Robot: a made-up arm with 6 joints. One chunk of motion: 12 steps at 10 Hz.
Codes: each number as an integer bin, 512 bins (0 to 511) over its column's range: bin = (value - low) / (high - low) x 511, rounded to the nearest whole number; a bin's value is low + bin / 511 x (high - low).
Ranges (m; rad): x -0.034..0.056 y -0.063..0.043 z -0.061..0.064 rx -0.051..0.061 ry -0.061..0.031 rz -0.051..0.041
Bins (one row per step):
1: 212 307 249 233 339 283
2: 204 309 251 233 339 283
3: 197 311 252 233 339 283
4: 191 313 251 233 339 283
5: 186 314 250 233 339 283
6: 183 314 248 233 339 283
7: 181 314 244 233 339 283
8: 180 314 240 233 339 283
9: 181 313 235 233 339 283
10: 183 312 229 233 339 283
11: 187 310 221 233 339 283
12: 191 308 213 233 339 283
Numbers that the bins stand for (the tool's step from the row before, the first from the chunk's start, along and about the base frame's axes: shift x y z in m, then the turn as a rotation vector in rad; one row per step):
1: 0.00334 0.00068 -0.00009 0.00007 0.00003 -0.00005
2: 0.00193 0.00110 0.00040 0.00007 0.00003 -0.00005
3: 0.00070 0.00151 0.00064 0.00007 0.00003 -0.00005
4: -0.00036 0.00193 0.00040 0.00007 0.00003 -0.00005
5: -0.00124 0.00214 0.00015 0.00007 0.00003 -0.00005
6: -0.00177 0.00214 -0.00033 0.00007 0.00003 -0.00005
7: -0.00212 0.00214 -0.00131 0.00007 0.00003 -0.00005
8: -0.00230 0.00214 -0.00229 0.00007 0.00003 -0.00005
9: -0.00212 0.00193 -0.00351 0.00007 0.00003 -0.00005
10: -0.00177 0.00172 -0.00498 0.00007 0.00003 -0.00005
11: -0.00106 0.00131 -0.00694 0.00007 0.00003 -0.00005
12: -0.00036 0.00089 -0.00890 0.00007 0.00003 -0.00005

